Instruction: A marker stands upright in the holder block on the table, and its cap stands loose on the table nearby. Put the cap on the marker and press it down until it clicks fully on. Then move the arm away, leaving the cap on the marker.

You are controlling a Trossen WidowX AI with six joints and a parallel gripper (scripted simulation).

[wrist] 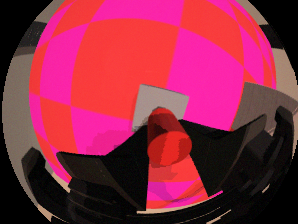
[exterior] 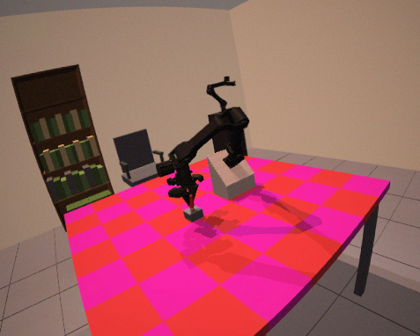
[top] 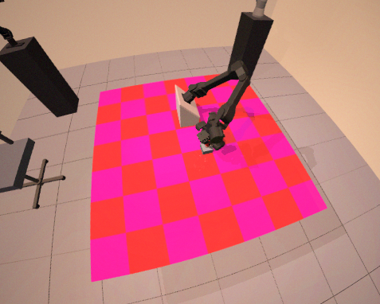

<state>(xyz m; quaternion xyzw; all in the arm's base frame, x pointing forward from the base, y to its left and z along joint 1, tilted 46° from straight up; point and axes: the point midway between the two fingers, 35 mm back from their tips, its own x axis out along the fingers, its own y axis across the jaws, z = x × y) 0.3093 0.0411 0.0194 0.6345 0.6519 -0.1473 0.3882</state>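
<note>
My gripper tip is right at the red marker. From my gripper tip the other things lie so: red cap (1 cm above); grey holder block (5 cm below).
</note>
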